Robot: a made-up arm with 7 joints.
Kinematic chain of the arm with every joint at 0, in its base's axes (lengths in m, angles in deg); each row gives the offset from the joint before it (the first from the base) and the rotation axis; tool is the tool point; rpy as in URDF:
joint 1: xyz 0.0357 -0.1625 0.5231 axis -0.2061 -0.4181 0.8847
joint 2: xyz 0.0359 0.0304 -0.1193 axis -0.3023 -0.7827 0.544
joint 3: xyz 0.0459 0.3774 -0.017 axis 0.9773 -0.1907 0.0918
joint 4: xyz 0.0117 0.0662 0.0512 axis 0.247 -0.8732 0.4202
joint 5: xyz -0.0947 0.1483 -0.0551 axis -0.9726 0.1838 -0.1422
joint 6: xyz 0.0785 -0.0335 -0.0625 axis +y
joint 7: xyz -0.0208 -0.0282 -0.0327 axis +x
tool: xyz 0.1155 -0.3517 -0.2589 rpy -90 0 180
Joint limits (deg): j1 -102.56..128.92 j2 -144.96..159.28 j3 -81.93..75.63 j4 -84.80..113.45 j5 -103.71..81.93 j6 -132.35..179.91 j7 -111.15..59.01
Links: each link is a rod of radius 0.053 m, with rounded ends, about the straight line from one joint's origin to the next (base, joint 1, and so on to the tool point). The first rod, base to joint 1, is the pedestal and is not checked.
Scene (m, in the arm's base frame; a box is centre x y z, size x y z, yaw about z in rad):
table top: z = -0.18
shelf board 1: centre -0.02 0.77 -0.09 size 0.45 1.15 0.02 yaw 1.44
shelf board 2: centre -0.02 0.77 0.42 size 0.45 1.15 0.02 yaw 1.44
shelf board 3: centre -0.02 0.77 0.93 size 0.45 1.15 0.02 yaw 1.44
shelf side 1: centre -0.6 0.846 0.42 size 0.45 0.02 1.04 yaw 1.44
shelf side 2: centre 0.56 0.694 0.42 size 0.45 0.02 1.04 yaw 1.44
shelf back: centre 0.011 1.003 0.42 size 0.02 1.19 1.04 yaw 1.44
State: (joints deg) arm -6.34 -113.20 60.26 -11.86 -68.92 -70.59 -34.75
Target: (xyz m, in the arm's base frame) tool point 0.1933 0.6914 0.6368
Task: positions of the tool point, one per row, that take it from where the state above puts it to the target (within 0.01 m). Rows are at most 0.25 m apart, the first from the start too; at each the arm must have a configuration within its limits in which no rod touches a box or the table.
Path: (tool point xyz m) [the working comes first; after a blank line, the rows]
Joints at the target: 28.88 -71.45 75.63 -37.64 -99.41 -100.15 -70.40
Straight joint move there: touches shelf board 2, shelf side 2.

1: 0.3888 0.4121 0.1015
2: 0.2865 0.4127 0.2396
3: 0.2486 0.3677 0.3553
4: 0.2863 0.3949 0.4078
5: 0.2976 0.4037 0.4755
6: 0.2760 0.3955 0.5460
7: 0.2226 0.3712 0.6045
8: 0.1462 0.3333 0.6368
9: 0.1524 0.4853 0.6377
10: 0.1711 0.6061 0.6324
11: 0.1933 0.6914 0.6368

